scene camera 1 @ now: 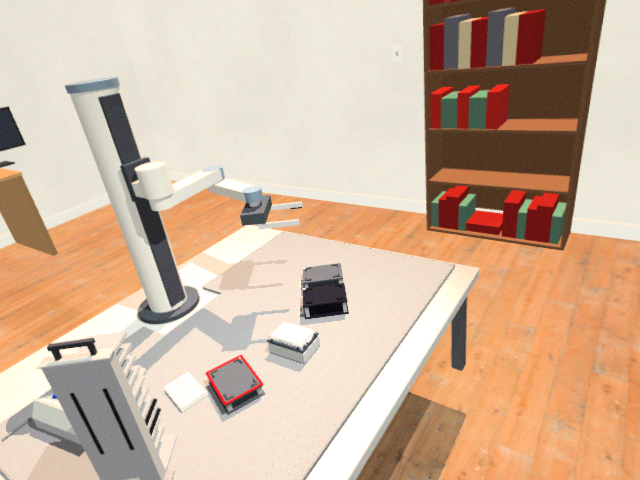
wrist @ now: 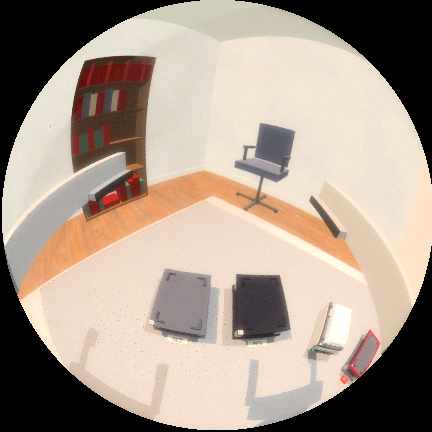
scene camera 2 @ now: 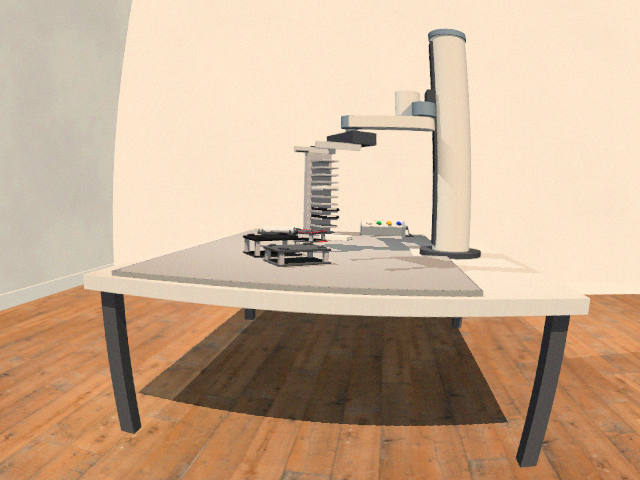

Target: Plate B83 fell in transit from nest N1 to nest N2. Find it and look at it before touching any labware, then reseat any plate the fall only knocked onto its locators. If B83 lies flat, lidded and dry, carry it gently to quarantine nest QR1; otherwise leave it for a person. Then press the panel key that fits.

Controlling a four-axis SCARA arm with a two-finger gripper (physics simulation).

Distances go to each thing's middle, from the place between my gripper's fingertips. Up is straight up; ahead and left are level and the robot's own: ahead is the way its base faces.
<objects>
My hand is 15 cm short of the shaker station (scene camera 1: pixel 302 355), 32 cm to the left of it and 31 cm above it. Also, from my hand: plate with red frame (scene camera 1: pixel 233 378): 9 cm ahead, 54 cm to the right, 31 cm below; then flat white lid (scene camera 1: pixel 185 390): 4 cm behind, 63 cm to the right, 33 cm below.
</objects>
